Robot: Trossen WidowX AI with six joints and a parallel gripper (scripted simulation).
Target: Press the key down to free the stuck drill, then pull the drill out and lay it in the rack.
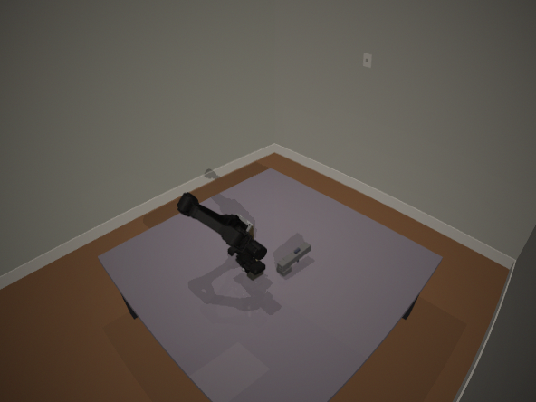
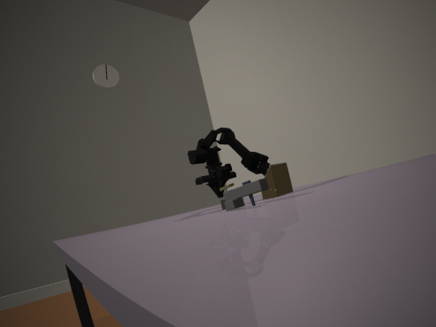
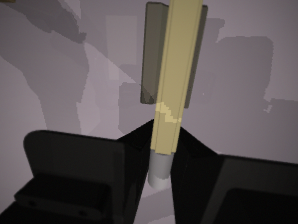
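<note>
Now: gripper tip 40 mm to the right of the drill and 40 mm below it. Also, from my gripper tip: grey block: 210 mm to the left, 70 mm ahead; olive block: 50 mm to the left, 30 mm below; blue key: 240 mm to the left, 70 mm ahead.
</note>
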